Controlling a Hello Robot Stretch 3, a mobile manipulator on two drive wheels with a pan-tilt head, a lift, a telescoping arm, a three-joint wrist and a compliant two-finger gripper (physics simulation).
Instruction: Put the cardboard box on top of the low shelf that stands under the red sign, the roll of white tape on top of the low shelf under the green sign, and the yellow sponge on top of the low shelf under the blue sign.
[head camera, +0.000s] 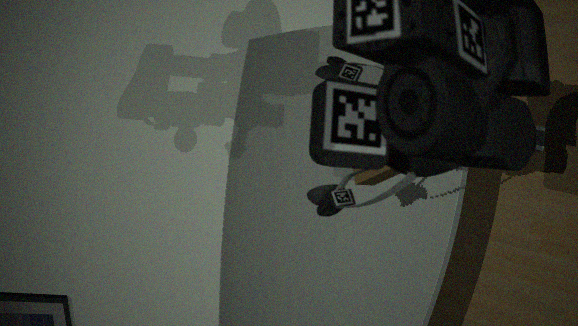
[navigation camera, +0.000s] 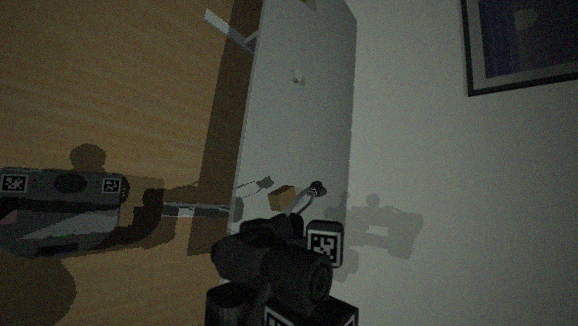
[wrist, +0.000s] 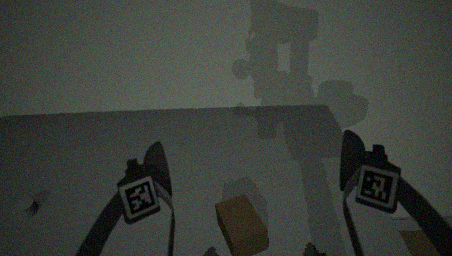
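Observation:
A white table is there for me to see, and so is a framed dark blue picture. I see my gripper too, and it shows in the wrist view and the navigation camera view as well.

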